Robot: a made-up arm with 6 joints. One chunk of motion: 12 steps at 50 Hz.
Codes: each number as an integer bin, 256 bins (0 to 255) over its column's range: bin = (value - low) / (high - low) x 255, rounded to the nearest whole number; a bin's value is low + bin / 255 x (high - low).
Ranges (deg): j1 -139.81..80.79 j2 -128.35..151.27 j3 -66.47..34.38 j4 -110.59..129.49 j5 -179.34..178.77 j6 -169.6..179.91
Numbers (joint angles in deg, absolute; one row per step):
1: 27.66 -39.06 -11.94 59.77 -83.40 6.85
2: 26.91 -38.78 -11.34 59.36 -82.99 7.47
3: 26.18 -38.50 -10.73 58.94 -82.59 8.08
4: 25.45 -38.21 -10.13 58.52 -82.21 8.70
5: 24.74 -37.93 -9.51 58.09 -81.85 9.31
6: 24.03 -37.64 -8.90 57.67 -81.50 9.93
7: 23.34 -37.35 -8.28 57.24 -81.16 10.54
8: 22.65 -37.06 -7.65 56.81 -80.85 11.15
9: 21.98 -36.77 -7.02 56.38 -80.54 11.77
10: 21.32 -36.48 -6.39 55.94 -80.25 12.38
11: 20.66 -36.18 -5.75 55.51 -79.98 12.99
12: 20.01 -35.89 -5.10 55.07 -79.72 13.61
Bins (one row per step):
1: 194 81 138 181 68 129
2: 193 82 139 181 69 129
3: 192 82 141 180 69 130
4: 191 82 142 180 69 130
5: 190 82 144 179 69 131
6: 189 83 146 179 70 131
7: 189 83 147 178 70 131
8: 188 83 149 178 70 132
9: 187 84 150 177 70 132
10: 186 84 152 177 71 133
11: 185 84 154 176 71 133
12: 185 84 155 176 71 134

